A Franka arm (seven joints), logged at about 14 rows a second.
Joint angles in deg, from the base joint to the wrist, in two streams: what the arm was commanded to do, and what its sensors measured. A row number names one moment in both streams.
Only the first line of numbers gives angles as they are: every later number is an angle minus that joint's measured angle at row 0.
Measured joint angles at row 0: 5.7, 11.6, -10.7, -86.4, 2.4, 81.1, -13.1
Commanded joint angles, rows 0 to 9: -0.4, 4.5, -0.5, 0.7, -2.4, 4.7, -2.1; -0.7, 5.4, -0.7, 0.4, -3.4, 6.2, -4.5; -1.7, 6.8, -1.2, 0.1, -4.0, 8.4, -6.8; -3.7, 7.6, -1.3, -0.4, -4.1, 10.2, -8.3; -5.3, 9.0, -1.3, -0.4, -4.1, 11.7, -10.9; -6.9, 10.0, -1.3, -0.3, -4.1, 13.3, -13.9; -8.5, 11.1, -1.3, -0.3, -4.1, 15.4, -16.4; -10.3, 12.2, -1.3, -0.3, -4.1, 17.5, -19.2; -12.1, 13.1, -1.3, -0.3, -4.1, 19.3, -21.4; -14.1, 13.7, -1.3, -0.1, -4.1, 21.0, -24.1
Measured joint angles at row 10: -11.1, 12.6, -1.7, -0.6, -3.8, 18.4, -19.5
